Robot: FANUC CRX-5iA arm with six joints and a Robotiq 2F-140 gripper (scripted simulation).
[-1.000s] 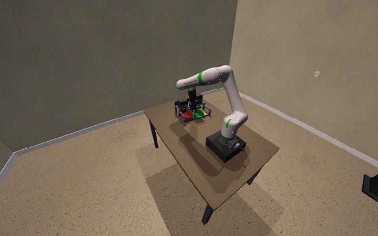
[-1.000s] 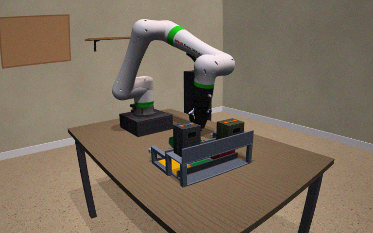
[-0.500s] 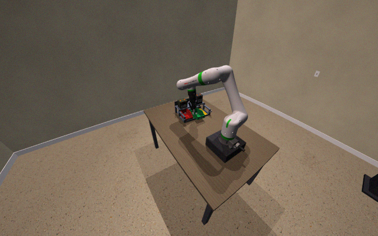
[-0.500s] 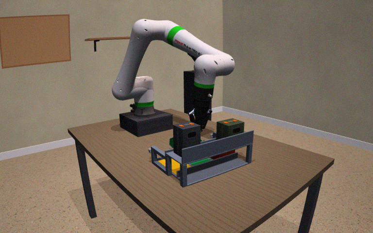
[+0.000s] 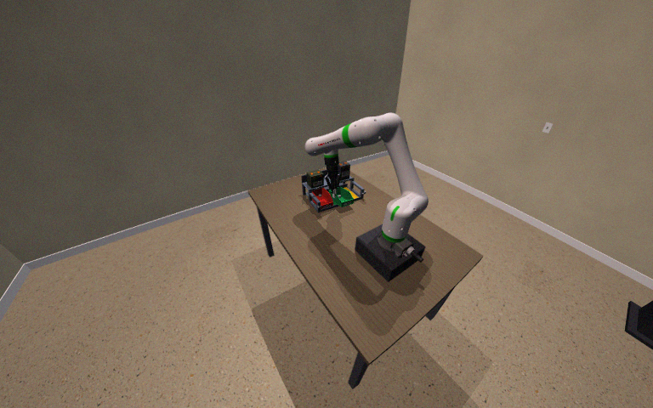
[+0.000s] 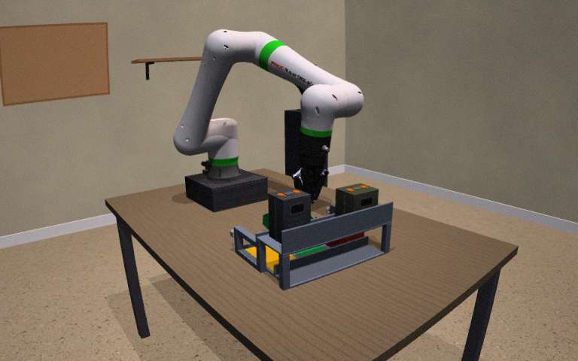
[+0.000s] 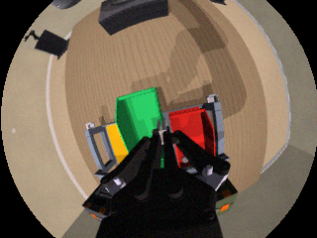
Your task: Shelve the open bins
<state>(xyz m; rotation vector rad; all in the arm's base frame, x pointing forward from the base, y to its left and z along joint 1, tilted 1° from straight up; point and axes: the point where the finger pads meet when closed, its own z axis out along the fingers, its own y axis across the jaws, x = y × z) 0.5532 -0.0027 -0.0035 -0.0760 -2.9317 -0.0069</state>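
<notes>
Right now the green bin is 5 cm to the right of my hand, 4 cm below it and 1 cm behind it. From my hand the other things lie so: olive box (16 cm ahead, 6 cm to the left, 5 cm above); then black box (17 cm to the right, 15 cm ahead, 7 cm above); then red bin (7 cm to the left, 7 cm ahead, 5 cm below).
</notes>
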